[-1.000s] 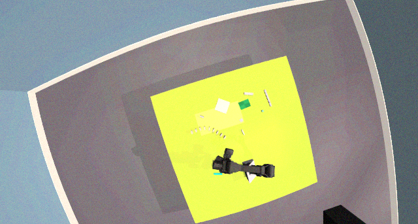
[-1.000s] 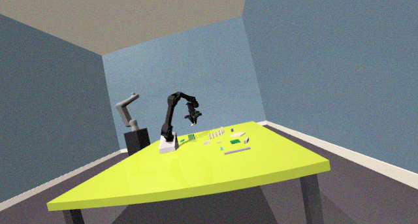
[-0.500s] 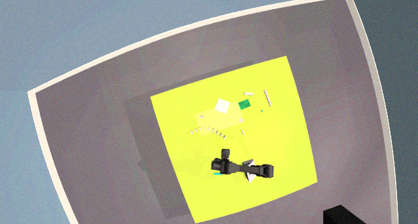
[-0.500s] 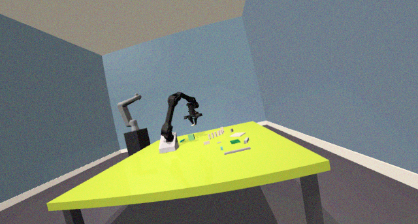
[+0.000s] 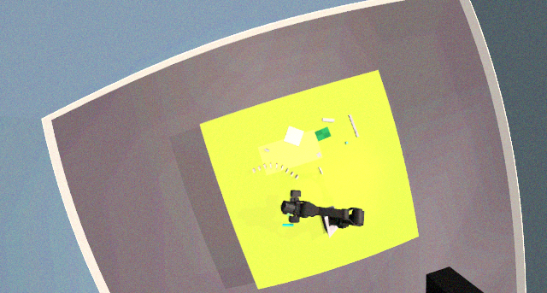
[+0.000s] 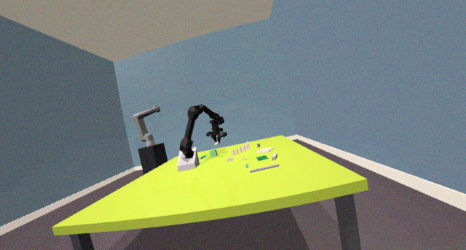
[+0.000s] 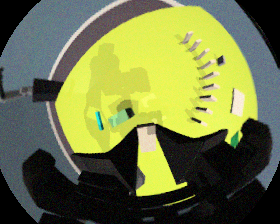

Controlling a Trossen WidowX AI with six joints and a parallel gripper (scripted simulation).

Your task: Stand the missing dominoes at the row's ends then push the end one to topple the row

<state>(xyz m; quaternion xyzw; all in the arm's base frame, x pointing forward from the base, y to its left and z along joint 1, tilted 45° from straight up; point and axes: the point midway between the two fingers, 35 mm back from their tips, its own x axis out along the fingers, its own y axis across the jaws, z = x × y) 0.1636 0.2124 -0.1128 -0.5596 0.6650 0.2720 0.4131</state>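
The green block is 7 cm behind my gripper tip, 2 cm to the left of it and 9 cm below it. From my gripper tip the other things lie so: green tile 39 cm ahead, 29 cm to the right, 12 cm below; white square tile 40 cm ahead, 10 cm to the right, 12 cm below; cyan bar 19 cm behind, 4 cm to the left, 11 cm below.
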